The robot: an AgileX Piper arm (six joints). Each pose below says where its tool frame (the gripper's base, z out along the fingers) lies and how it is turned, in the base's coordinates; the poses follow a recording.
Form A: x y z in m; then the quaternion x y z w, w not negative.
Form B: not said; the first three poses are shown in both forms.
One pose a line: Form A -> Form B
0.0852, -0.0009, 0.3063, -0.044, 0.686, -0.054, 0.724 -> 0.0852, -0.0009, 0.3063, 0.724, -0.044, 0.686, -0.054
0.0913, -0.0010, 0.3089, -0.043, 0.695, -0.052, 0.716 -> 0.0913, -0.0010, 0.3089, 0.716, -0.043, 0.695, -0.052
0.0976, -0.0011, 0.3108, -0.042, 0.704, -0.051, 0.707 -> 0.0976, -0.0011, 0.3108, 0.707, -0.042, 0.704, -0.051
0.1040, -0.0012, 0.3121, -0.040, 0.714, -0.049, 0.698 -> 0.1040, -0.0012, 0.3121, 0.698, -0.040, 0.714, -0.049
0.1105, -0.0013, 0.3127, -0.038, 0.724, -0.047, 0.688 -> 0.1105, -0.0013, 0.3127, 0.688, -0.038, 0.724, -0.047
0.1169, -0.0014, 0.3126, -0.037, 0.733, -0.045, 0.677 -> 0.1169, -0.0014, 0.3126, 0.677, -0.037, 0.733, -0.045
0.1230, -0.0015, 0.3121, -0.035, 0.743, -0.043, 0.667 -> 0.1230, -0.0015, 0.3121, 0.667, -0.035, 0.743, -0.043
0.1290, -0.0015, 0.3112, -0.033, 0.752, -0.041, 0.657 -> 0.1290, -0.0015, 0.3112, 0.657, -0.033, 0.752, -0.041
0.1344, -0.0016, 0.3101, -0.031, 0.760, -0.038, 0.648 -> 0.1344, -0.0016, 0.3101, 0.648, -0.031, 0.760, -0.038
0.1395, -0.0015, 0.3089, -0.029, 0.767, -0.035, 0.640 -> 0.1395, -0.0015, 0.3089, 0.640, -0.029, 0.767, -0.035
